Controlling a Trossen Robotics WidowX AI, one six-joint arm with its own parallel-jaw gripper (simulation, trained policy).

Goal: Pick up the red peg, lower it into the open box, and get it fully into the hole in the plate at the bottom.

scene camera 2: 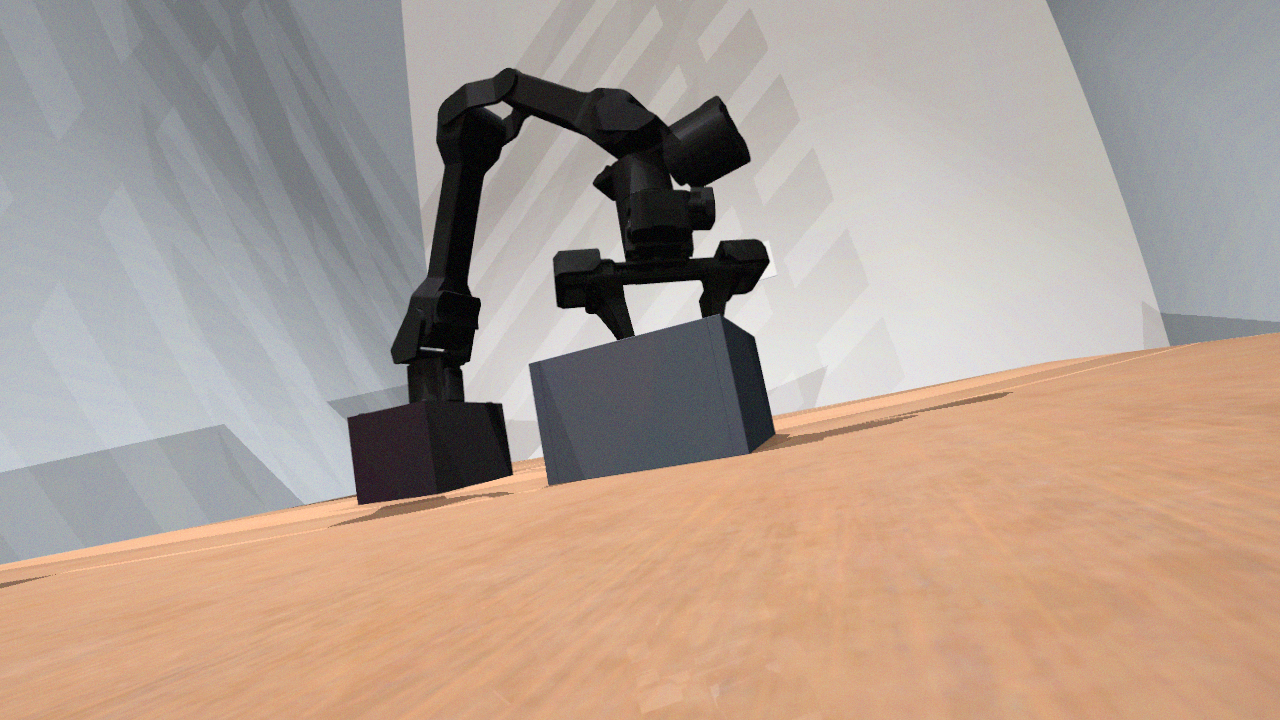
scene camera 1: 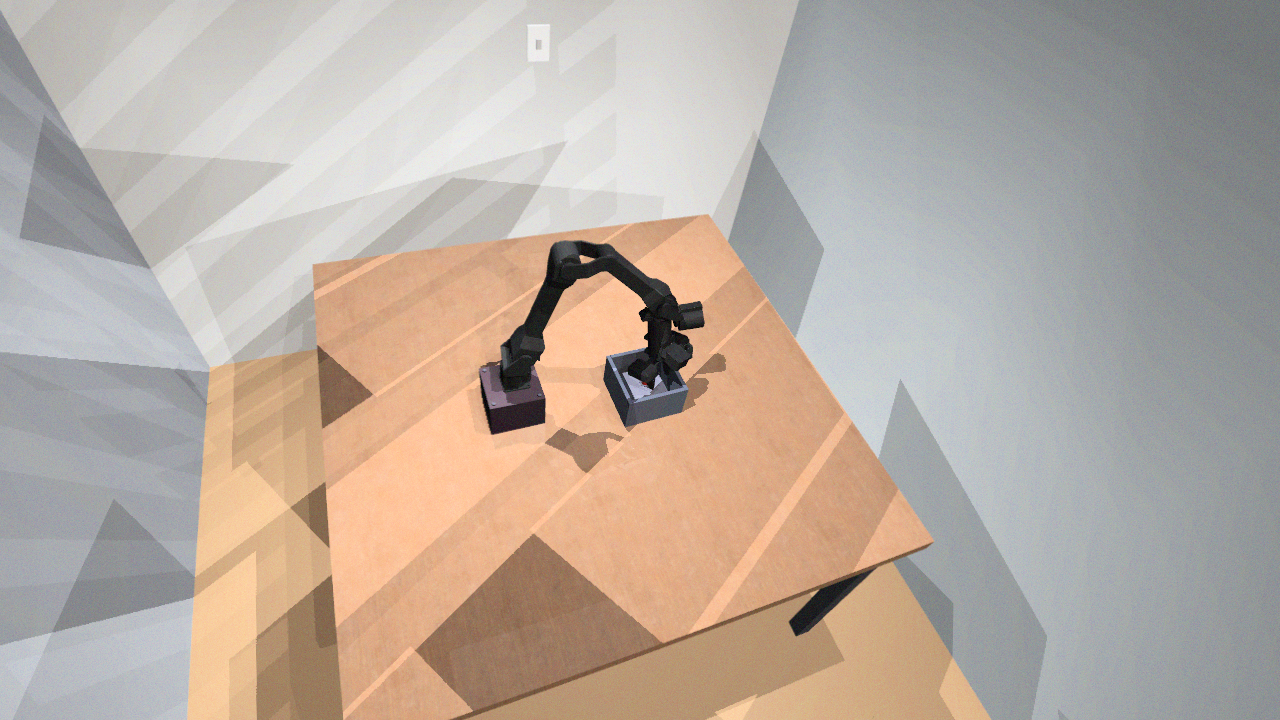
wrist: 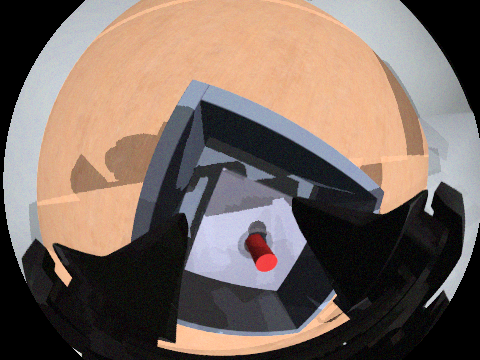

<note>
In view: my gripper [scene camera 1: 659, 381], a grey box [scene camera 2: 693, 392], a red peg [wrist: 264, 259] and a pale plate [wrist: 238, 207].
The grey box is seen too in scene camera 1 [scene camera 1: 632, 412] and in the wrist view [wrist: 210, 128]. My gripper also shows in the wrist view [wrist: 239, 213]. Scene camera 2 does not show the red peg, which is hidden by the grey box. Scene camera 2 does not show the pale plate, which is hidden by the grey box.
</note>
